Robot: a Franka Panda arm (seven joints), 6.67 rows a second.
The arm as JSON. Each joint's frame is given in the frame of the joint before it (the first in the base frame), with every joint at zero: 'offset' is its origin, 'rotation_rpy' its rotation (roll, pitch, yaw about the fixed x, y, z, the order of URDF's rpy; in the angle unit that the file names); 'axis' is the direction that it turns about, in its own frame. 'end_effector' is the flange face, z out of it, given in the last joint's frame.
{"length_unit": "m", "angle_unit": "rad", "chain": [
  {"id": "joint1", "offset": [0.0, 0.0, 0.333], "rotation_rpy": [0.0, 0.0, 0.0], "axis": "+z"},
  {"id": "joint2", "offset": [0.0, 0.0, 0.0], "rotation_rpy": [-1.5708, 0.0, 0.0], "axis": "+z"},
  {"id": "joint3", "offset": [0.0, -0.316, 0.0], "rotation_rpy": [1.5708, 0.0, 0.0], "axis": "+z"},
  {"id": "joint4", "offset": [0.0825, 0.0, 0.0], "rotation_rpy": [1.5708, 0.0, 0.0], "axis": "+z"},
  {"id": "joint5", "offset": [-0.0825, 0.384, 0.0], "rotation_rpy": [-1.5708, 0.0, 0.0], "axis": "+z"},
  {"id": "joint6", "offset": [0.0, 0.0, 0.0], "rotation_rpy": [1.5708, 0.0, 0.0], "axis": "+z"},
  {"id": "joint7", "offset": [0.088, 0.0, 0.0], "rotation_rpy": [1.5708, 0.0, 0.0], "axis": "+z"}
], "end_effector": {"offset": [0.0, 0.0, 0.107], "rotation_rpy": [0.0, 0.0, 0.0]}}
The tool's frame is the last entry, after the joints.
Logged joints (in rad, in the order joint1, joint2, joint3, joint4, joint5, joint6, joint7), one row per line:
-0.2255 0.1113 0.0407 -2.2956 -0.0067 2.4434 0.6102
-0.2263 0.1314 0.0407 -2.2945 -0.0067 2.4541 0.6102
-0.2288 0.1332 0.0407 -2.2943 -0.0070 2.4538 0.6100
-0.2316 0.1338 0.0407 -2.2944 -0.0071 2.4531 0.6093
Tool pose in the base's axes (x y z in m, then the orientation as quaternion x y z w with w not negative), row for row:
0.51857 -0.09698 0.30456 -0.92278 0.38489 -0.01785 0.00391
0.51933 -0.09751 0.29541 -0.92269 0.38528 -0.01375 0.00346
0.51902 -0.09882 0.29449 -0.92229 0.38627 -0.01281 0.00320
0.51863 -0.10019 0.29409 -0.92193 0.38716 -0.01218 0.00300
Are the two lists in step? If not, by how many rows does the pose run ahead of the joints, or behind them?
They are in step.
